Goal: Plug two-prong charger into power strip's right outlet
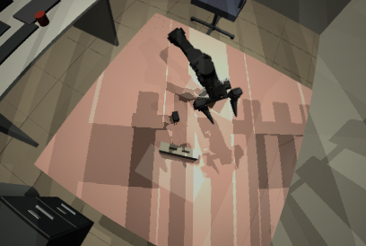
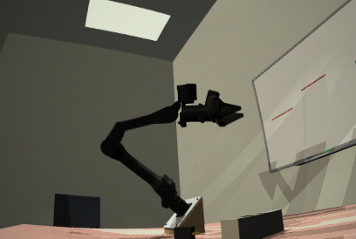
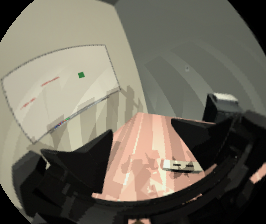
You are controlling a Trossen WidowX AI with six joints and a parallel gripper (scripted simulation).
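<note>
Now: the two-prong charger 4 cm behind my gripper tip, 20 cm to the right of it and 36 cm below it.
</note>
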